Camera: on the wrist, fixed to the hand. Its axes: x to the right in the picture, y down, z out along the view.
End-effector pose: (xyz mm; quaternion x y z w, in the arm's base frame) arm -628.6 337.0 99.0 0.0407 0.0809 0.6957 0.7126
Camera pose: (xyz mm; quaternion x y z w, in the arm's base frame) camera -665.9 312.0 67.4 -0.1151 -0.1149 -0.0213 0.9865
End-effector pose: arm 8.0 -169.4 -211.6 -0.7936 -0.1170 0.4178 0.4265
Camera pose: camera 17.6 -223.5 -210.7 -0.5034 -0.7581 0.0226 0.4139
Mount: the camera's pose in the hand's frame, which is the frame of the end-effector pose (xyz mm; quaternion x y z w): -23.8 30.6 -38.9 -0.2004 -0.0825 -0.7061 0.6742
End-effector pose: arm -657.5 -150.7 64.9 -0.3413 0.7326 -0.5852 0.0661
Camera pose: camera -671.7 -102.8 42.0 0.8089 -0.3647 0.2662 0.3766
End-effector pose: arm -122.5 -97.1 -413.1 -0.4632 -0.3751 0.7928 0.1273
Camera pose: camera -72.9 -112.6 -431.0 -0.0075 -0.7493 0.4076 0.5218
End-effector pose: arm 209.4 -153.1 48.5 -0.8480 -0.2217 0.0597 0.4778
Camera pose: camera 210.0 -207.5 41.1 -0.5060 -0.7995 -0.2716 0.1760
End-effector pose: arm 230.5 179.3 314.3 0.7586 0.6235 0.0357 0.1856
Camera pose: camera 242.7 161.0 364.6 0.0369 0.9335 -0.0446 0.3538
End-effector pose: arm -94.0 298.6 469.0 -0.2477 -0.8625 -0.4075 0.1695
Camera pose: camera -53.7 277.8 499.9 -0.3744 0.6887 0.5468 0.2942
